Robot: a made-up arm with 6 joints. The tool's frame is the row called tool.
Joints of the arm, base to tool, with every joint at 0 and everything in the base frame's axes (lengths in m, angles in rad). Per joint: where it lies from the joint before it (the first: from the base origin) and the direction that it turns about. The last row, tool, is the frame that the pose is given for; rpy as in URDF.
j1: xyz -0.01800 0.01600 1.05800 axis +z
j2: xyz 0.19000 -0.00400 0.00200 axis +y
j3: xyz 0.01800 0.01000 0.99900 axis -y
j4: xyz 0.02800 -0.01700 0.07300 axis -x
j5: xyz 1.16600 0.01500 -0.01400 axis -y
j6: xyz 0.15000 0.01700 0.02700 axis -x
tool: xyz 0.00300 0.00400 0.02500 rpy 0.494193 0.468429 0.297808
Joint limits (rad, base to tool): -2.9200..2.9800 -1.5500..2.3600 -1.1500..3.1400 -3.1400..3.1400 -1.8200..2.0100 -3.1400..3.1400
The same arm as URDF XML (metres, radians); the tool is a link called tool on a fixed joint. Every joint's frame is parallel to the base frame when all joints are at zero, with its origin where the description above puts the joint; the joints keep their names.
<robot name="arm">
  <link name="base"/>
  <link name="link1"/>
  <link name="link2"/>
  <link name="link3"/>
  <link name="link4"/>
  <link name="link5"/>
  <link name="link6"/>
  <link name="tool"/>
  <joint name="j1" type="revolute">
    <parent link="base"/>
    <child link="link1"/>
    <origin xyz="-0.0180 0.0160 1.0580" rpy="0.0000 0.0000 0.0000"/>
    <axis xyz="0 0 1"/>
    <limit lower="-2.9200" upper="2.9800"/>
  </joint>
  <joint name="j2" type="revolute">
    <parent link="link1"/>
    <child link="link2"/>
    <origin xyz="0.1900 -0.0040 0.0020" rpy="0.0000 0.0000 0.0000"/>
    <axis xyz="0 1 0"/>
    <limit lower="-1.5500" upper="2.3600"/>
  </joint>
  <joint name="j3" type="revolute">
    <parent link="link2"/>
    <child link="link3"/>
    <origin xyz="0.0180 0.0100 0.9990" rpy="0.0000 0.0000 0.0000"/>
    <axis xyz="0 -1 0"/>
    <limit lower="-1.1500" upper="3.1400"/>
  </joint>
  <joint name="j4" type="revolute">
    <parent link="link3"/>
    <child link="link4"/>
    <origin xyz="0.0280 -0.0170 0.0730" rpy="0.0000 0.0000 0.0000"/>
    <axis xyz="-1 0 0"/>
    <limit lower="-3.1400" upper="3.1400"/>
  </joint>
  <joint name="j5" type="revolute">
    <parent link="link4"/>
    <child link="link5"/>
    <origin xyz="1.1660 0.0150 -0.0140" rpy="0.0000 0.0000 0.0000"/>
    <axis xyz="0 -1 0"/>
    <limit lower="-1.8200" upper="2.0100"/>
  </joint>
  <joint name="j6" type="revolute">
    <parent link="link5"/>
    <child link="link6"/>
    <origin xyz="0.1500 0.0170 0.0270" rpy="0.0000 0.0000 0.0000"/>
    <axis xyz="-1 0 0"/>
    <limit lower="-3.1400" upper="3.1400"/>
  </joint>
  <joint name="tool_joint" type="fixed">
    <parent link="link6"/>
    <child link="tool"/>
    <origin xyz="0.0030 0.0040 0.0250" rpy="0.4942 0.4684 0.2978"/>
  </joint>
</robot>

